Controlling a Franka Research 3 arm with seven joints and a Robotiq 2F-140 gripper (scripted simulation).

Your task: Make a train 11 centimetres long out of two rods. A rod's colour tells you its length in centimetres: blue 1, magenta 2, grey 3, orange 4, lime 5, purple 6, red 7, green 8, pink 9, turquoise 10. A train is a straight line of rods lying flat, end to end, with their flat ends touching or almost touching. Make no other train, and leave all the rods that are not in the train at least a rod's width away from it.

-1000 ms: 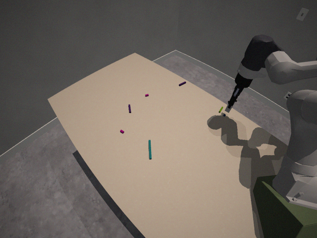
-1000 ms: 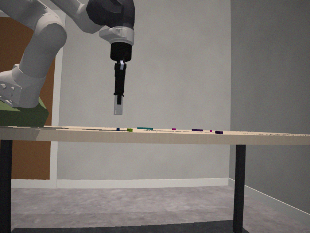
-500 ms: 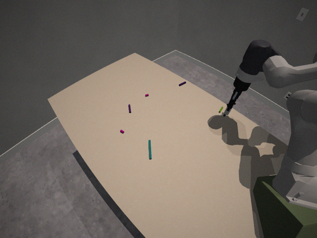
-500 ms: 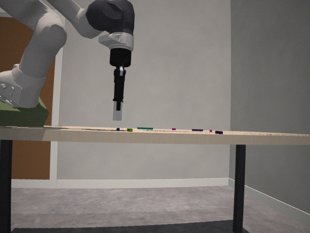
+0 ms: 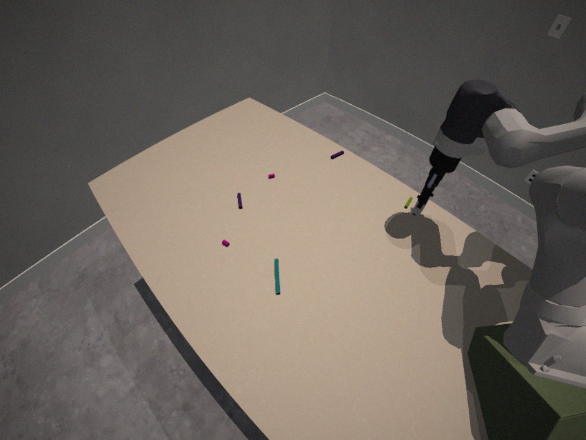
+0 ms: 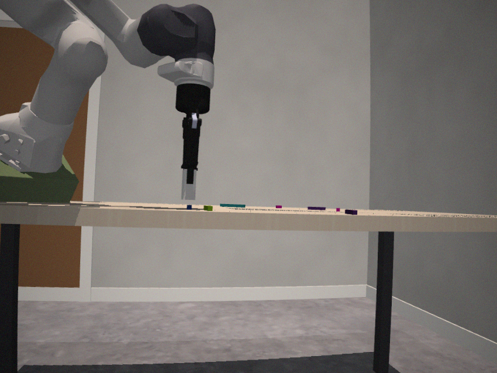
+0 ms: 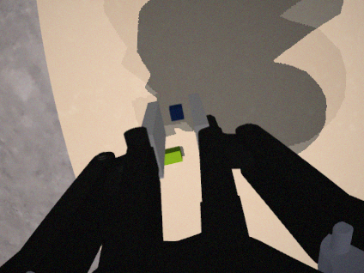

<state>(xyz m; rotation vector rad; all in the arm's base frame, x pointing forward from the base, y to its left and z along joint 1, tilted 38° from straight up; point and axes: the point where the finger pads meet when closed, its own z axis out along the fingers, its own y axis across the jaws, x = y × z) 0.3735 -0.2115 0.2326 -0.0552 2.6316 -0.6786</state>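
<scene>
Right now the blue rod is 50 mm below my hand. From my hand the other things lie so: lime rod 50 mm below, 40 mm ahead, 30 mm to the right; turquoise rod 430 mm to the left, 230 mm ahead, 50 mm below.
</scene>
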